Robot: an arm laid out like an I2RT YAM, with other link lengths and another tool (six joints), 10 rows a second.
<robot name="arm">
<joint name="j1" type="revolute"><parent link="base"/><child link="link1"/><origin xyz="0 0 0.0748" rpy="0 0 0"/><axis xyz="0 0 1"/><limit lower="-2.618" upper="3.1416"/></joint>
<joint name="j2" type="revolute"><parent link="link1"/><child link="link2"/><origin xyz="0.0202 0.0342 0.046" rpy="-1.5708 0 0"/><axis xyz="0 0 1"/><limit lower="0" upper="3.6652"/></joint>
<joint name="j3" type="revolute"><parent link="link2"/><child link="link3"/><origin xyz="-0.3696 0 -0.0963" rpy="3.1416 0 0"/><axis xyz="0 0 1"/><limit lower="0" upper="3.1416"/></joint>
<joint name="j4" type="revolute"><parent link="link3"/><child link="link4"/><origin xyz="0.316 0.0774 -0.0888" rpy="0 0 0"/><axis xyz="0 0 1"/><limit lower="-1.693" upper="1.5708"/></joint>
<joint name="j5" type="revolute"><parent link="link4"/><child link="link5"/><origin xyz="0.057 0.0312 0.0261" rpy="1.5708 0 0"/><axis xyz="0 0 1"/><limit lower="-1.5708" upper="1.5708"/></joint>
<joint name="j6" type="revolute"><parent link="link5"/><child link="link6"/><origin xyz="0.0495 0 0.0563" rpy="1.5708 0 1.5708"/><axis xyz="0 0 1"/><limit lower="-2.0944" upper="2.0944"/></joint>
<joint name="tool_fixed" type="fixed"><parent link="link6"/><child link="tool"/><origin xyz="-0.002 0.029 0.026" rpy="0 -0.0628 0.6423"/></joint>
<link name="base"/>
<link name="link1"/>
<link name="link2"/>
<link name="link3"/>
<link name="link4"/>
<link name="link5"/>
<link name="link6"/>
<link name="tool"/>
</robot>
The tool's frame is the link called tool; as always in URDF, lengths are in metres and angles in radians.
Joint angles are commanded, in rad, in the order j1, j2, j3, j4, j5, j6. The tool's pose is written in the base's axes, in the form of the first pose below.
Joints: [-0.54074 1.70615 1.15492 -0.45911 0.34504 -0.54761]
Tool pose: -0.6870, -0.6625, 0.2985, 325.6; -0.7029, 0.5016, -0.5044, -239.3; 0.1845, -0.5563, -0.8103, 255.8; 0, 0, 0, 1
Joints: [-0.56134 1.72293 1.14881 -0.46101 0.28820 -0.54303]
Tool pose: -0.6843, -0.6616, 0.3065, 324.0; -0.7155, 0.5283, -0.4571, -243.4; 0.1405, -0.5321, -0.8349, 245.5; 0, 0, 0, 1
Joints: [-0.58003 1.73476 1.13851 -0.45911 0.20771 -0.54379]
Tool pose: -0.6703, -0.6631, 0.3331, 322.8; -0.7382, 0.5496, -0.3913, -245.0; 0.0764, -0.5082, -0.8579, 235.4; 0, 0, 0, 1
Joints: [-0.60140 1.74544 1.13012 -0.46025 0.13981 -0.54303]
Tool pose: -0.6630, -0.6610, 0.3515, 320.1; -0.7483, 0.5726, -0.3349, -247.6; 0.0201, -0.4850, -0.8743, 227.1; 0, 0, 0, 1
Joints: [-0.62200 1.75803 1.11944 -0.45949 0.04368 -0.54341]
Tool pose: -0.6439, -0.6610, 0.3854, 318.6; -0.7626, 0.5953, -0.2532, -248.1; -0.0621, -0.4569, -0.8873, 217.1; 0, 0, 0, 1
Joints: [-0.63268 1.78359 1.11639 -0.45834 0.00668 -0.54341]
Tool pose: -0.6397, -0.6656, 0.3843, 319.2; -0.7629, 0.6105, -0.2126, -250.4; -0.0931, -0.4292, -0.8984, 205.9; 0, 0, 0, 1
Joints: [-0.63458 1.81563 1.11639 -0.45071 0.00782 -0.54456]
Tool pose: -0.6426, -0.6734, 0.3654, 321.5; -0.7609, 0.6169, -0.2011, -253.2; -0.0900, -0.4073, -0.9089, 193.6; 0, 0, 0, 1
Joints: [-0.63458 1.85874 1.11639 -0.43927 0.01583 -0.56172]
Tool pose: -0.6358, -0.6946, 0.3367, 324.6; -0.7683, 0.6113, -0.1898, -256.8; -0.0740, -0.3794, -0.9223, 177.0; 0, 0, 0, 1
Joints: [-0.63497 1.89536 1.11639 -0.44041 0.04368 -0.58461]
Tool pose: -0.6302, -0.7198, 0.2911, 324.3; -0.7755, 0.6018, -0.1909, -260.1; -0.0378, -0.3460, -0.9375, 163.1; 0, 0, 0, 1
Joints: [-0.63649 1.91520 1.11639 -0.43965 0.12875 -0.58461]
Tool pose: -0.6531, -0.7230, 0.2253, 320.4; -0.7560, 0.6055, -0.2486, -265.8; 0.0433, -0.3327, -0.9420, 156.9; 0, 0, 0, 1
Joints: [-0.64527 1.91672 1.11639 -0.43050 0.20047 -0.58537]
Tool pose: -0.6740, -0.7154, 0.1840, 315.5; -0.7304, 0.6084, -0.3104, -273.2; 0.1101, -0.3436, -0.9326, 158.1; 0, 0, 0, 1
